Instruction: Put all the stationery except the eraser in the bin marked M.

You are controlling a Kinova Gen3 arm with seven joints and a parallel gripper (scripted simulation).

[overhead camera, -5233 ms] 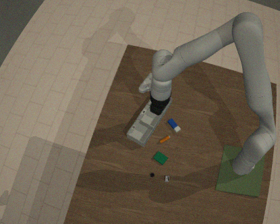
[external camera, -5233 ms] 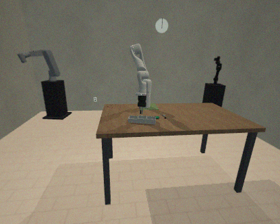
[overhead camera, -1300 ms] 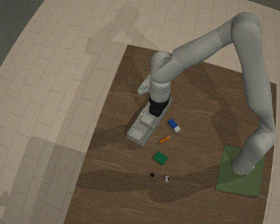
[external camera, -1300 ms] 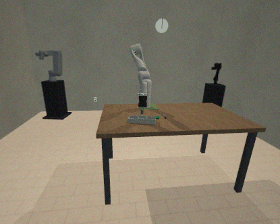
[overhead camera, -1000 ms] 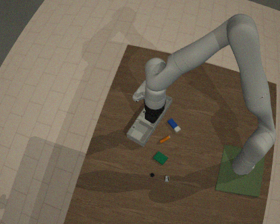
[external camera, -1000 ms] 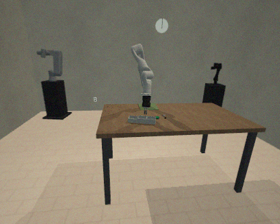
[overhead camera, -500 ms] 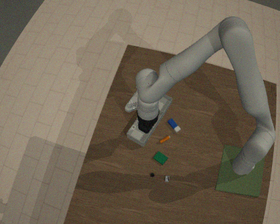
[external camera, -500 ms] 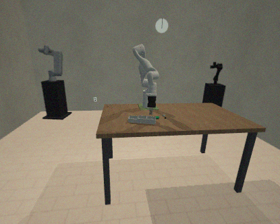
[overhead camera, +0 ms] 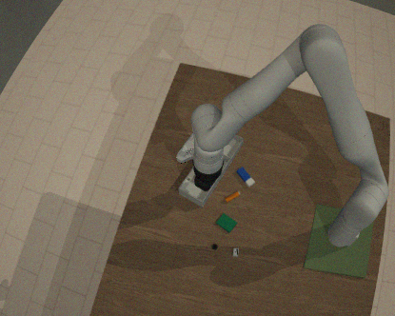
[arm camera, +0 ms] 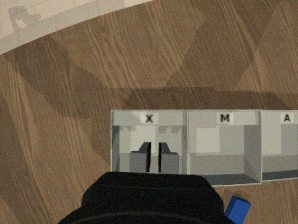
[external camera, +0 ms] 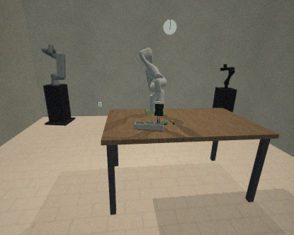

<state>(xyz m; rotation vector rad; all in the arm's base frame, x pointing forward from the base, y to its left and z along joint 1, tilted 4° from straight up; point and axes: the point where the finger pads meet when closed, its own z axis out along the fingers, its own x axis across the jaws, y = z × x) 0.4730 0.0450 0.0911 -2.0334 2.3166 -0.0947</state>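
The small white thing lies 190 mm behind my hand, 140 mm to the left of it and 60 mm below it. Round my hand: orange stick-like thing: 100 mm behind, 20 mm to the right, 60 mm below; green notepad: 120 mm behind, 70 mm to the left, 60 mm below; bin: 80 mm to the right, 40 mm below.
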